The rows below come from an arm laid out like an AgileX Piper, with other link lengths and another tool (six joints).
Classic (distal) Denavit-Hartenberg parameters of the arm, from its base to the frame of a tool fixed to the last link. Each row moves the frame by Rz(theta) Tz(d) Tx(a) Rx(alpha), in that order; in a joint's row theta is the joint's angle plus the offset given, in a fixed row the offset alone. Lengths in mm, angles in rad.
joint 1: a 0, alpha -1.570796, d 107, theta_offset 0
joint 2: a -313.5, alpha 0, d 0, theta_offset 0.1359
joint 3: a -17.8, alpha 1.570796, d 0, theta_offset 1.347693
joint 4: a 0, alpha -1.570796, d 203.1, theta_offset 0
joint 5: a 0, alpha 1.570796, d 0, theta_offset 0
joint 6: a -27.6, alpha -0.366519, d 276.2, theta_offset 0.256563
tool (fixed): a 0, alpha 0, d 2.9, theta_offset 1.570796
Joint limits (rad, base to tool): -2.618..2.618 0..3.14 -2.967..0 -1.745..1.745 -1.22..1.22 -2.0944..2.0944
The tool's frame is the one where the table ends.
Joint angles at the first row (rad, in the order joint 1, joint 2, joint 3, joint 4, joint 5, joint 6):
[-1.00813, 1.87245, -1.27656, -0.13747, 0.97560, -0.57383]
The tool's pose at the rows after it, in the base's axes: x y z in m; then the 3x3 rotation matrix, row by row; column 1 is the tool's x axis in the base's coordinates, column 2 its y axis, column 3 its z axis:
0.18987 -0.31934 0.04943; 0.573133 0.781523 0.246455; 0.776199 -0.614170 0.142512; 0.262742 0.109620 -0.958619
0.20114 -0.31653 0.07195; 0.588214 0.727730 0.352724; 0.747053 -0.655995 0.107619; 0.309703 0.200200 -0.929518
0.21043 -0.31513 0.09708; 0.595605 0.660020 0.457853; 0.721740 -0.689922 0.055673; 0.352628 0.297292 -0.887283
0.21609 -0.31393 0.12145; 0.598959 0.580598 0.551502; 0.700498 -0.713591 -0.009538; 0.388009 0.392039 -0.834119
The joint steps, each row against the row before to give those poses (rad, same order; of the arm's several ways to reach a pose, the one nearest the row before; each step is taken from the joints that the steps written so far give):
[-0.01353, -0.05031, 0.00529, 0.07117, -0.00475, 0.00083]
[-0.02110, -0.06558, 0.01363, 0.08849, -0.01731, 0.00084]
[-0.02443, -0.07363, 0.02638, 0.08826, -0.03367, -0.00013]
[-0.02448, -0.07864, 0.04672, 0.08332, -0.05463, -0.00025]

